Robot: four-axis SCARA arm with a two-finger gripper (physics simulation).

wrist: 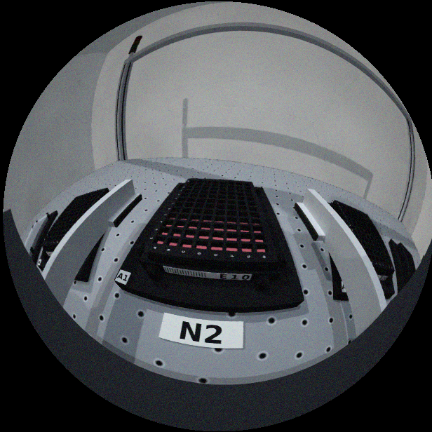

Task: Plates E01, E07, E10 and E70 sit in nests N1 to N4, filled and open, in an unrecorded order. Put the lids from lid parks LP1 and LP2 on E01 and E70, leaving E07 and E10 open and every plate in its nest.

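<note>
The black plate E10 (212, 220) sits in the black nest N2 (210, 295) in the middle of the wrist view. It is open, with pinkish-red wells showing in its near rows, and its front label reads E10. The white N2 label (201, 331) lies in front of the nest. My gripper (216, 189) is open and empty; its left and right fingers stand wide apart on either side of plate E10. Another dark plate (362, 232) shows at the right, partly behind the right finger, and a dark plate or block (75, 215) shows at the left. Their labels cannot be read. No lid can be told apart.
The nests stand on a grey perforated deck (285, 340). More dark objects show at the far left (45, 232) and far right (404, 260), partly cut off. Pale walls with a dark frame line rise behind the deck.
</note>
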